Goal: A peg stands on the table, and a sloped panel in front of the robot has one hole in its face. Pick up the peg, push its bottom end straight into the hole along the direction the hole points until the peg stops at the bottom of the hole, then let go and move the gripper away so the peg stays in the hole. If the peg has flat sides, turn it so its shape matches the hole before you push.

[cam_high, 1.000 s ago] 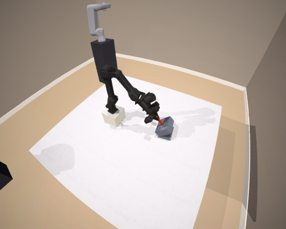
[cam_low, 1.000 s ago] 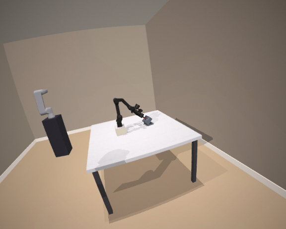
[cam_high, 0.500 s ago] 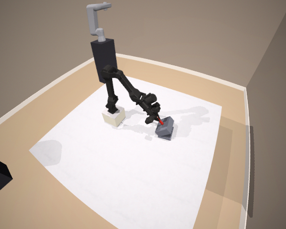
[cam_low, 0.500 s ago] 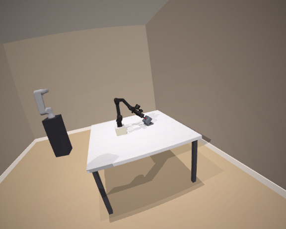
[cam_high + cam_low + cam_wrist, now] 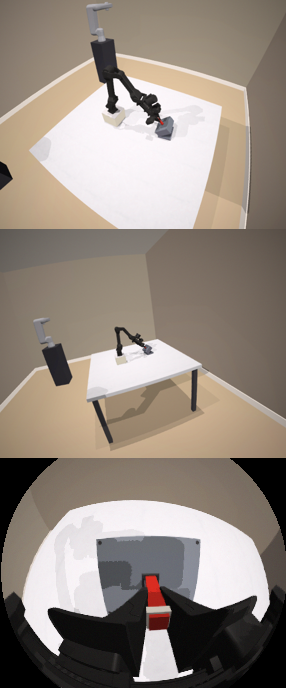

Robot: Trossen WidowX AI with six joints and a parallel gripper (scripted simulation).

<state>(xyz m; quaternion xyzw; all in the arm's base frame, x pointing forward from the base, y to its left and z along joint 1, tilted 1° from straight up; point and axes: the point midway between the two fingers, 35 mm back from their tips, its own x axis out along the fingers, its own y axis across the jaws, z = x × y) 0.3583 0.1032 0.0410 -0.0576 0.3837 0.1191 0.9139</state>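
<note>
My gripper tip is now 4 cm short of the grey panel, 1 cm to the right of it and 5 cm above it. The rest, counted from my gripper tip: red peg: 1 cm behind, 1 cm above.
</note>
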